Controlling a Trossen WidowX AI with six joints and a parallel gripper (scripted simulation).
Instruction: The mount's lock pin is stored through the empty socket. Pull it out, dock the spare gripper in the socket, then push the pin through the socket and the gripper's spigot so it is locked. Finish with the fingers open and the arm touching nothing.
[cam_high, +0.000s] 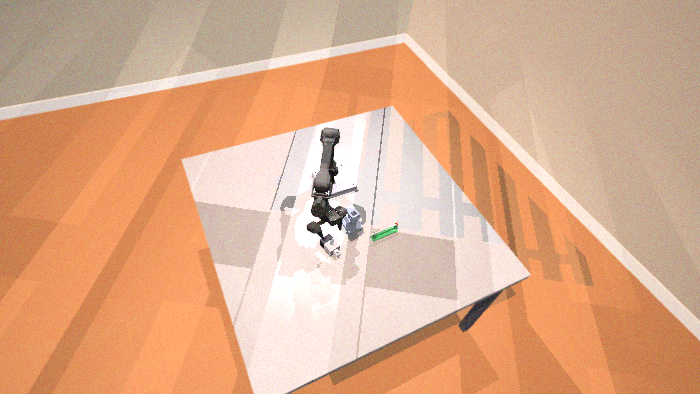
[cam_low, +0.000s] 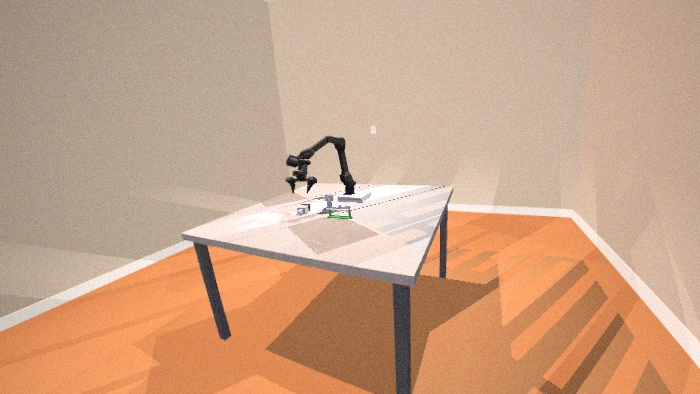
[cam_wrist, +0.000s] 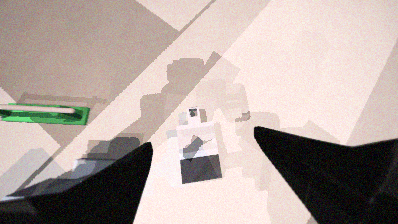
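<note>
Now: gripper tip 10 cm above the spare gripper. Also, from my gripper tip: mount: 13 cm to the left, 12 cm behind, 7 cm below; green pin holder: 27 cm to the left, 10 cm below, 4 cm behind.
</note>
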